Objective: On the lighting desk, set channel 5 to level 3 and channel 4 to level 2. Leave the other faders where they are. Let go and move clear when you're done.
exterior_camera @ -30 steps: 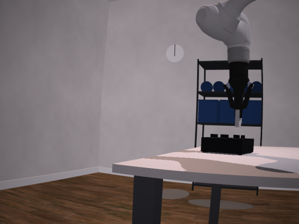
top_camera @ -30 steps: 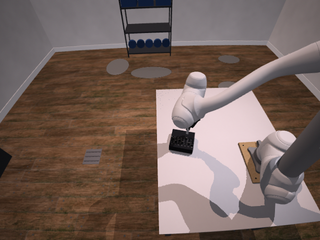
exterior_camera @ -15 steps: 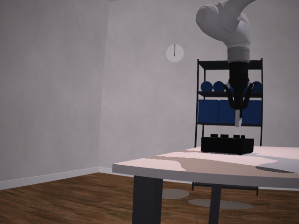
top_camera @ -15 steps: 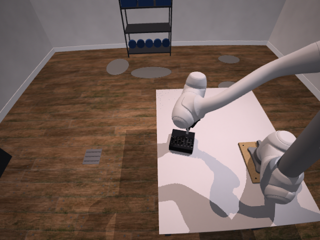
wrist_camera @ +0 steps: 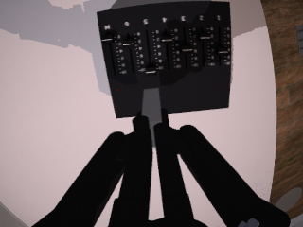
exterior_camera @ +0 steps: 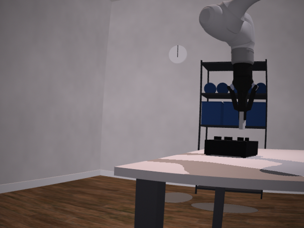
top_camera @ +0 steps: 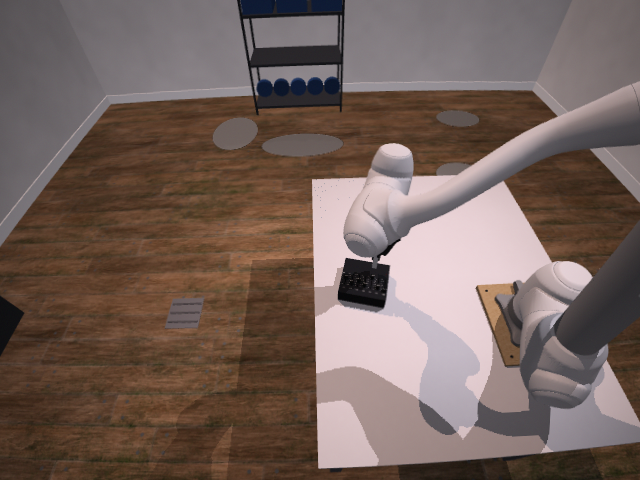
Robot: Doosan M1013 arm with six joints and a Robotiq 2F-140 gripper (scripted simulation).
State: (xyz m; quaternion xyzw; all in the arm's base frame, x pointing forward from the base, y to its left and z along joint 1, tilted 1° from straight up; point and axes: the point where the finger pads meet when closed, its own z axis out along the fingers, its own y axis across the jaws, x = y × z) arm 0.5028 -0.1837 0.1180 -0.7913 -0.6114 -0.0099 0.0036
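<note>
My hand is 7 cm above the fader cap, 5 cm to the right of it and 4 cm short of it.
</note>
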